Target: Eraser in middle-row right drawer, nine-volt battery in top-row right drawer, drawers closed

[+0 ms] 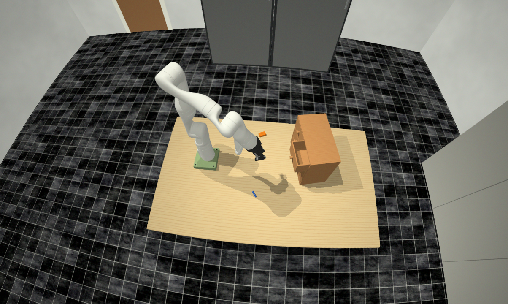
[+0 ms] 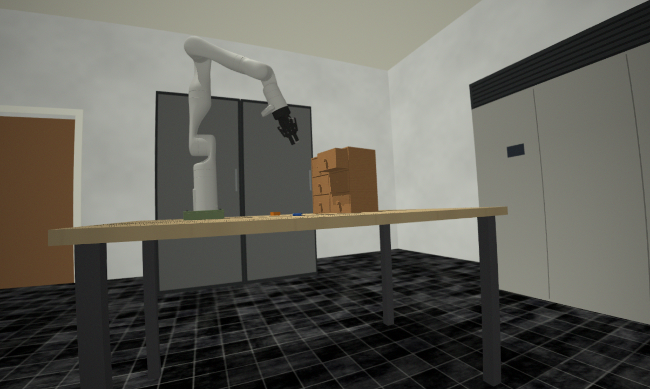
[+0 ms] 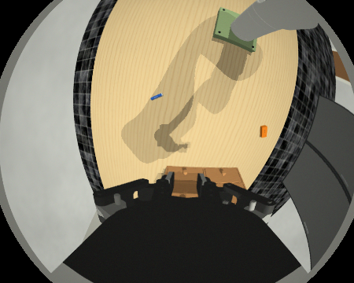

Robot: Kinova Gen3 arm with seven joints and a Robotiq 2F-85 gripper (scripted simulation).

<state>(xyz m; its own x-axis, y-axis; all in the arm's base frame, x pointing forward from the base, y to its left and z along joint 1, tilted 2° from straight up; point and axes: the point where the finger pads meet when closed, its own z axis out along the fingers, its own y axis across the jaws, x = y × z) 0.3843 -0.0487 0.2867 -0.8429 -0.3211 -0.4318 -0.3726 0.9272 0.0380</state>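
My hand is 32 cm to the right of the nine-volt battery, 32 cm above it and 7 cm past it. The rest, counted from my hand: eraser (32 cm ahead, 21 cm below, 15 cm to the left); then blue stick (33 cm below, 12 cm to the right, 1 cm behind).
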